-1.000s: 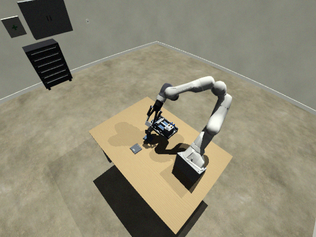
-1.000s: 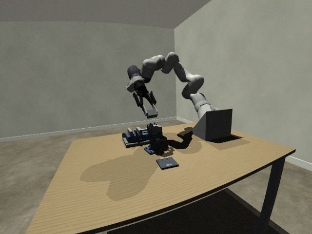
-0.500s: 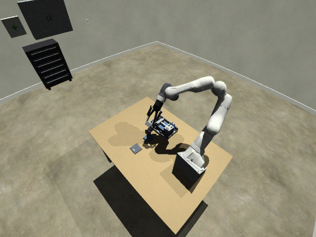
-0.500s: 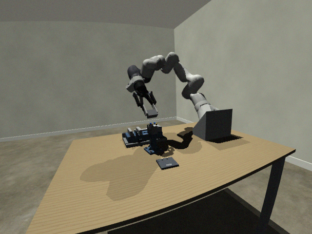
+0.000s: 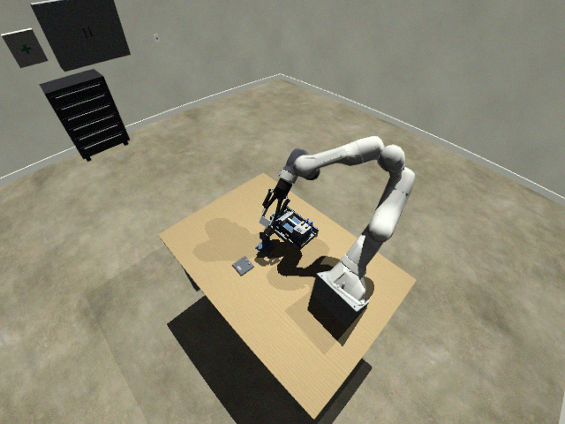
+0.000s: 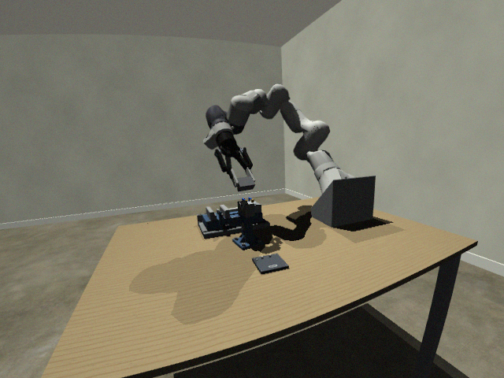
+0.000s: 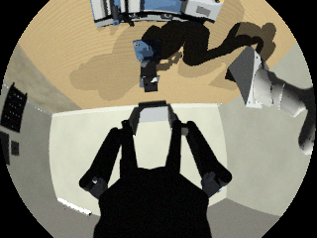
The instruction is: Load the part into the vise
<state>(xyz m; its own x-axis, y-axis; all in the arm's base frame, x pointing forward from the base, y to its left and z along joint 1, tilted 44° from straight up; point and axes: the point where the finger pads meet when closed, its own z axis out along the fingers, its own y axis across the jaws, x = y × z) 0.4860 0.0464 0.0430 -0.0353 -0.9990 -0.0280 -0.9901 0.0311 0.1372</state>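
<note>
Right now my hand is 10 mm to the right of the part and 20 mm above it.
</note>
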